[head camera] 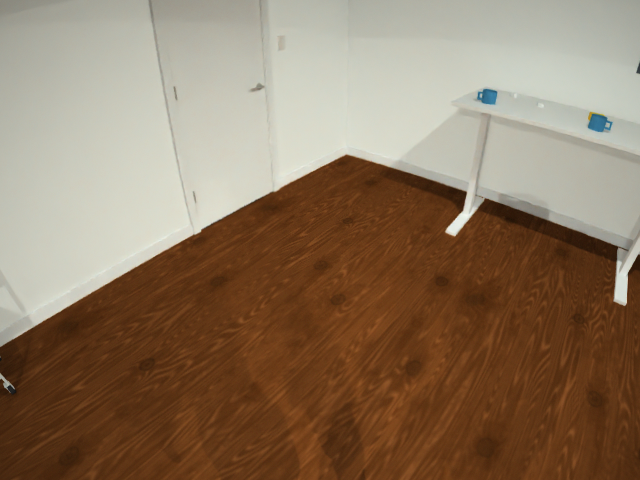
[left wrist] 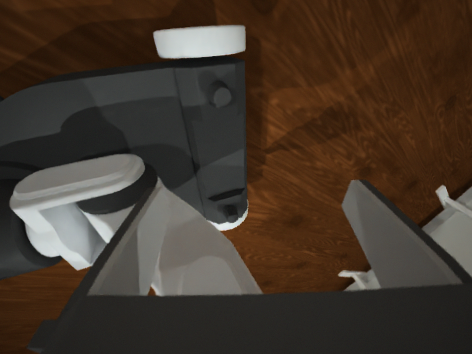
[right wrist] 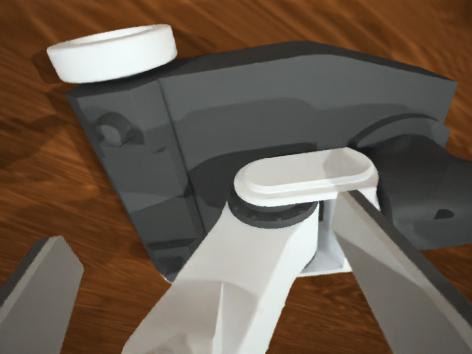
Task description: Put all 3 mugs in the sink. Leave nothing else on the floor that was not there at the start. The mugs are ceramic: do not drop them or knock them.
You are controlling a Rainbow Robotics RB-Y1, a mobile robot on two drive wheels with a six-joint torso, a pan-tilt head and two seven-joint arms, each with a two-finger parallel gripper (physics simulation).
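Frame: origin at the robot's base, x back, y left, z down, level; centimetres.
Seen in the pictures: left gripper, fingertip midpoint: (left wrist: 255, 196); right gripper, fingertip midpoint: (right wrist: 208, 229).
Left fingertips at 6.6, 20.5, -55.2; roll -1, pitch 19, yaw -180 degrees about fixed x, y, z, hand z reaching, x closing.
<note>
A point is followed by its place in that frame, as x, y, z.
In the head view, a blue mug (head camera: 489, 96) @[-206.6, -103.8, -100.2] stands upright near the left end of a white table (head camera: 558, 122) @[-177.3, -137.0, -95.1], its handle to the left. A second blue mug (head camera: 597, 122) @[-166.6, -155.4, -100.1] stands farther right on the table, its handle to the right. A yellow thing (head camera: 594, 114) shows partly behind it; what it is cannot be told. The sink does not show. My left gripper (left wrist: 255, 196) @[6.6, 20.5, -55.2] is open and empty, over the robot's base and the floor. My right gripper (right wrist: 208, 229) @[18.0, -25.3, -53.4] is open and empty, beside the base. Both are far from the table.
Two small white things (head camera: 540, 105) @[-211.9, -144.7, -96.1] (head camera: 514, 95) @[-234.2, -136.2, -96.6] lie on the table between the blue mugs. The table's left leg (head camera: 478, 160) @[-224.7, -112.8, -49.2] stands on the wood floor (head camera: 310, 335) @[-111.8, 7.2, -0.1]. A closed white door (head camera: 222, 113) @[-237.3, 69.2, -80.2] is in the left wall. White furniture (left wrist: 455, 230) shows at the right of the left wrist view.
</note>
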